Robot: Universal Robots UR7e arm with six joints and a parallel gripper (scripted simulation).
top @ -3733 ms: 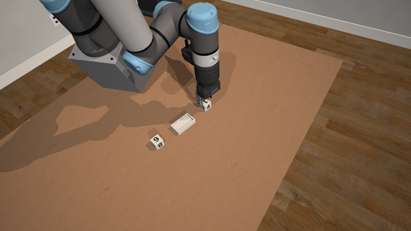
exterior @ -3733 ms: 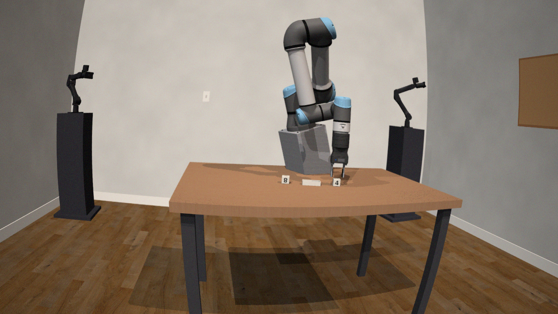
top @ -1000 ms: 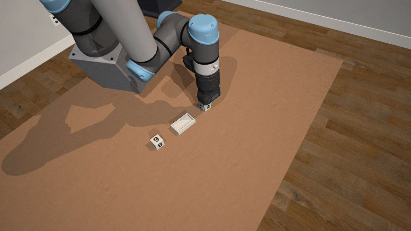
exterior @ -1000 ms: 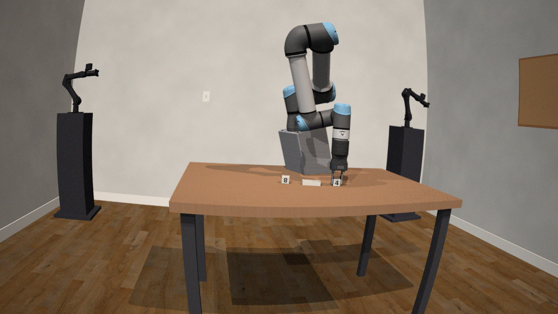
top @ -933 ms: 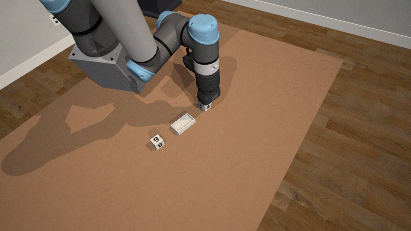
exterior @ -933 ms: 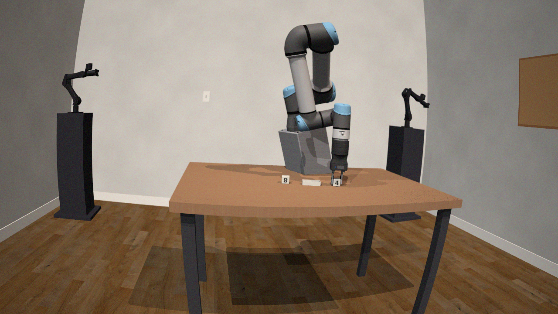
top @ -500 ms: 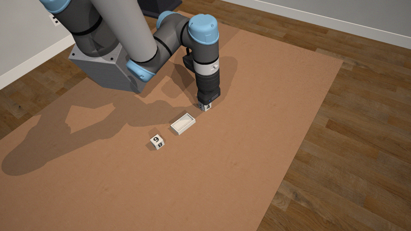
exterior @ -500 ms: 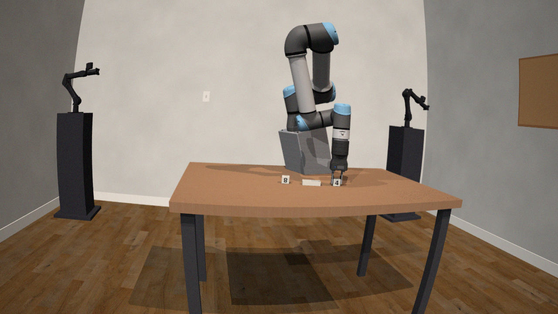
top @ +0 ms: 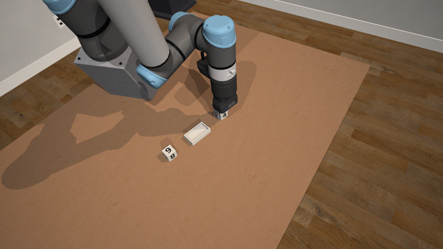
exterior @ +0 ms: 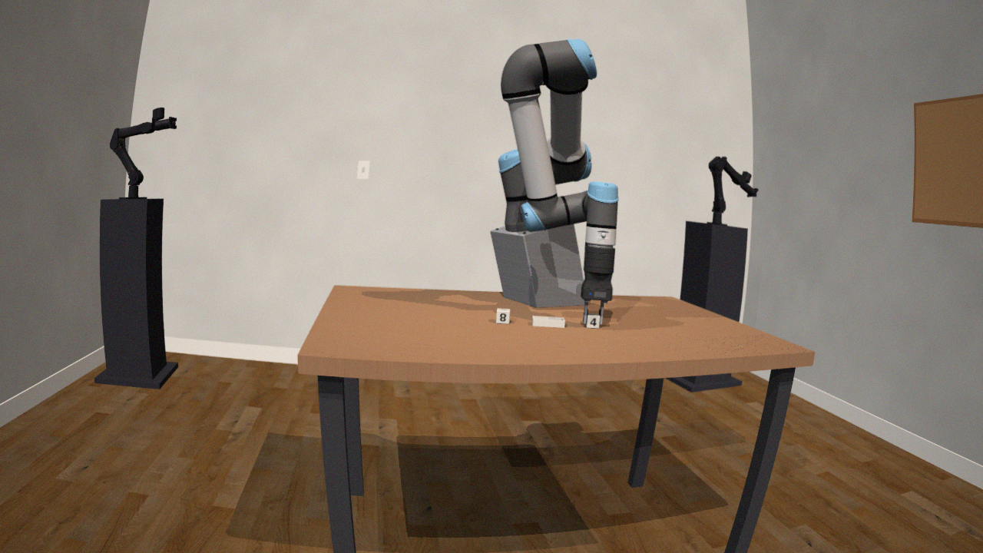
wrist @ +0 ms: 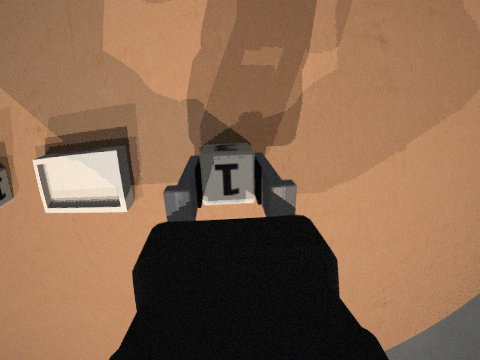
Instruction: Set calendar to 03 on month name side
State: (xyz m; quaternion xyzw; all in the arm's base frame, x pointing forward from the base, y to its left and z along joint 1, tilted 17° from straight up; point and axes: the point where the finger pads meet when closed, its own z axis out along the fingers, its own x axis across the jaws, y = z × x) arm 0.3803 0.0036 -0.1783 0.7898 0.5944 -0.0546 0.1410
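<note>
Now: hand 30 mm past the white tray, 110 mm to the left of it and 20 mm above it.
</note>
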